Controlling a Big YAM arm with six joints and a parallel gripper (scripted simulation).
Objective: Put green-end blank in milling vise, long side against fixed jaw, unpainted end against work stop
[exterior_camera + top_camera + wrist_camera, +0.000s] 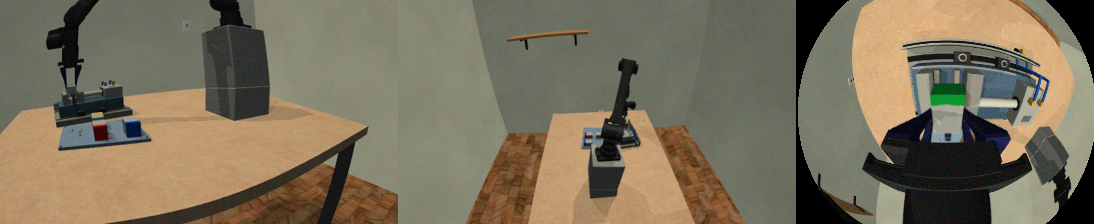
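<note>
The green-ended blank lies 20 mm below my hand. Also, from my hand: yellow-ended blank: 60 mm behind, 190 mm to the left, 90 mm below; then milling vise: 70 mm behind, 80 mm below; then fixed jaw: 30 mm ahead, 40 mm below.
</note>
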